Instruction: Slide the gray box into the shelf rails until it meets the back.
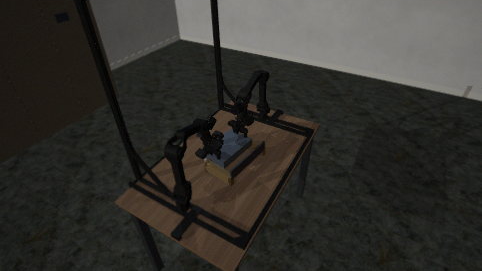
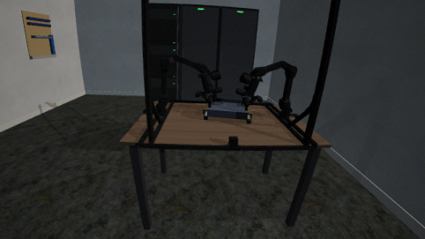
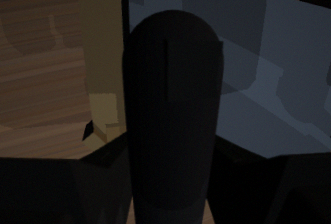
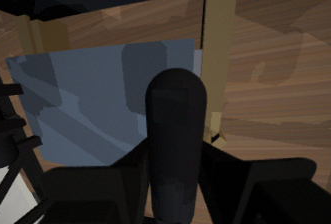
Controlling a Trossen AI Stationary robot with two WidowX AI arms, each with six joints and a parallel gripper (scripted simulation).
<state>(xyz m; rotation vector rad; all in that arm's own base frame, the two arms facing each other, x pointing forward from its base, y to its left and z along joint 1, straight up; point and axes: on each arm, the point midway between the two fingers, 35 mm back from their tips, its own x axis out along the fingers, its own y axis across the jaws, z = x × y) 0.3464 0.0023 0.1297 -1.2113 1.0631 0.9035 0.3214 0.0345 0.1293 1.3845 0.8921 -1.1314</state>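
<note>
Right now the gray box is 120 mm to the left of my right hand, 50 mm below it and 20 mm ahead of it. From my right hand the other things lie so: dark bar: 180 mm ahead, 90 mm to the left, 70 mm below.
My left hand is 20 mm past the gray box, 120 mm to the left of it and 50 mm above it. From my left hand the other things lie so: dark bar (150 mm ahead, 150 mm to the right, 70 mm below).
</note>
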